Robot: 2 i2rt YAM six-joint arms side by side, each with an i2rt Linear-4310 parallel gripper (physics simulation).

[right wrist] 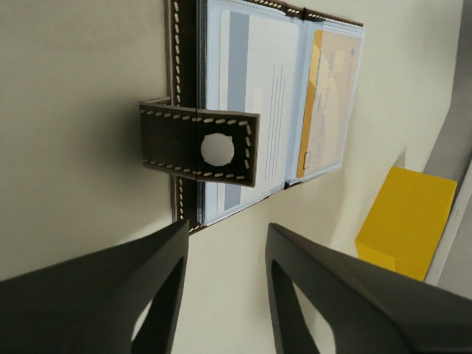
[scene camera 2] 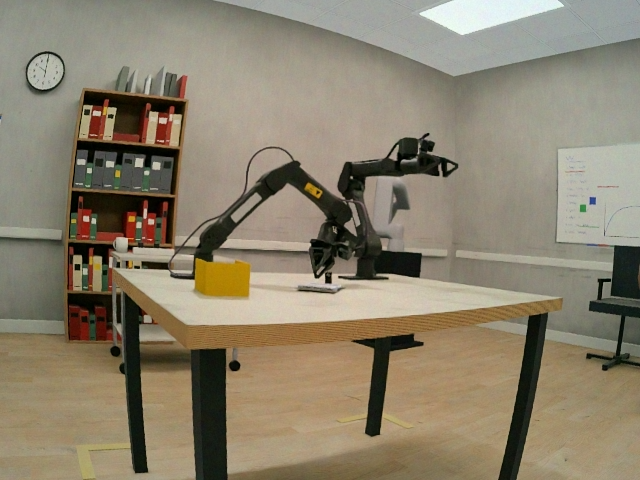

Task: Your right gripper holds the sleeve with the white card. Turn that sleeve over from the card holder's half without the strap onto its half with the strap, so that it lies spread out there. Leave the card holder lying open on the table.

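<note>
The card holder [scene camera 2: 316, 288] [right wrist: 186, 70] lies open on the table. In the right wrist view the sleeve with the white card [right wrist: 272, 85] lies spread over the half with the strap, its grey stripe towards the strap side. The brown strap [scene camera 2: 328, 277] [right wrist: 167, 142] with a pale round snap stands up and arches over part of that sleeve. The other half shows a sleeve with an orange and beige card [right wrist: 327, 100]. My right gripper [scene camera 2: 317, 275] [right wrist: 228, 236] is partly open and empty, just off the holder's near edge. My left gripper [scene camera 2: 448, 167] is open and empty, high above the table.
A yellow box [scene camera 2: 222, 279] [right wrist: 410, 215] stands on the table [scene camera 2: 361, 310], left of the holder in scene camera 2. A white cart [scene camera 2: 117, 294] with a mug and a bookshelf [scene camera 2: 180, 147] stand behind the table.
</note>
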